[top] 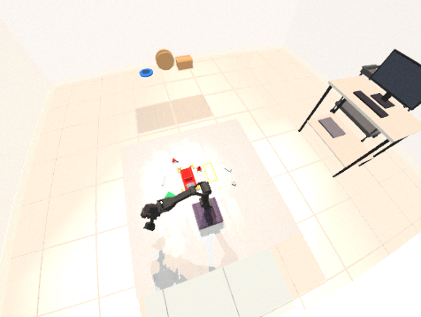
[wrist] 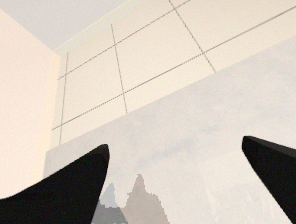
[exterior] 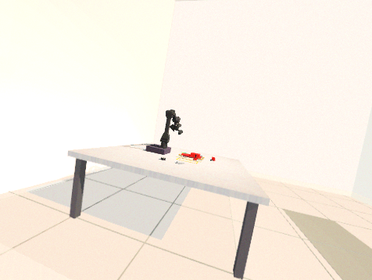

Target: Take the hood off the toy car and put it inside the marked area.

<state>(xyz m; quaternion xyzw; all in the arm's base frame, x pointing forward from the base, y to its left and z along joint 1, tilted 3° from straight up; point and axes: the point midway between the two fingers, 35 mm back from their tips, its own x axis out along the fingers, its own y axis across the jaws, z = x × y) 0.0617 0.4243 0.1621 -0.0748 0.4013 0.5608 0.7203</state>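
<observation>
Right now my gripper tip is 28 cm short of the toy car hood, 43 cm to the left of it and 18 cm above it. Round my gripper tip: green flat piece 16 cm ahead, 20 cm to the right, 22 cm below; then grey wheel 76 cm to the right, 21 cm below.
</observation>
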